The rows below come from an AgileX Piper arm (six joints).
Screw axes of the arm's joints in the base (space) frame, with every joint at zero. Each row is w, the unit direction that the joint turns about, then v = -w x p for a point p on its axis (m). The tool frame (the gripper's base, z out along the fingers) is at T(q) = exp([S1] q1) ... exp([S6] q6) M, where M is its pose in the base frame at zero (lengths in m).
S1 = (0, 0, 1, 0.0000, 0.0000, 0.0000)
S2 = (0, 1, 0, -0.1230, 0.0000, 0.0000)
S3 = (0, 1, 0, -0.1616, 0.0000, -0.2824)
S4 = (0.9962, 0, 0.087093, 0.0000, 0.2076, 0.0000)
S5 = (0, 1, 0, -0.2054, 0.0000, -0.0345)
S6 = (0.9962, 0, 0.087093, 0.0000, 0.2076, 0.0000)
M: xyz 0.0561 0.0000 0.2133 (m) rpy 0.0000 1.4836 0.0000 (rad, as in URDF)
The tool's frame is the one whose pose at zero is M.
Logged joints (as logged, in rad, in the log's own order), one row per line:
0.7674 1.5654 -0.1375 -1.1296 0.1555 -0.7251
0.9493 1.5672 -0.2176 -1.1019 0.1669 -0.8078
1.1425 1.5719 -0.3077 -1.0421 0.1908 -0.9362
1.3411 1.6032 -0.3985 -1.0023 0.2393 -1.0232
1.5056 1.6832 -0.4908 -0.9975 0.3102 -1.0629
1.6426 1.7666 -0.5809 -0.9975 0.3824 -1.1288
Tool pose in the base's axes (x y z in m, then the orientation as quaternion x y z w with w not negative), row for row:
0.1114 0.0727 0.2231 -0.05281 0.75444 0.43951 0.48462
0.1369 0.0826 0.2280 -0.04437 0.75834 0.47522 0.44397
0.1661 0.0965 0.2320 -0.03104 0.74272 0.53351 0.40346
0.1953 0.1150 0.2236 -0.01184 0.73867 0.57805 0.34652
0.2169 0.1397 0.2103 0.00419 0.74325 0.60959 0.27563
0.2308 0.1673 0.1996 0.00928 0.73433 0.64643 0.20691
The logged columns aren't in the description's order. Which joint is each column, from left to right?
Columns, left to right: q2, q6, q3, q4, q1, q5.
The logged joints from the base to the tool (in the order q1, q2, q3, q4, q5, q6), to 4 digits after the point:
0.1555 0.7674 -0.1375 -1.1296 -0.7251 1.5654
0.1669 0.9493 -0.2176 -1.1019 -0.8078 1.5672
0.1908 1.1425 -0.3077 -1.0421 -0.9362 1.5719
0.2393 1.3411 -0.3985 -1.0023 -1.0232 1.6032
0.3102 1.5056 -0.4908 -0.9975 -1.0629 1.6832
0.3824 1.6426 -0.5809 -0.9975 -1.1288 1.7666

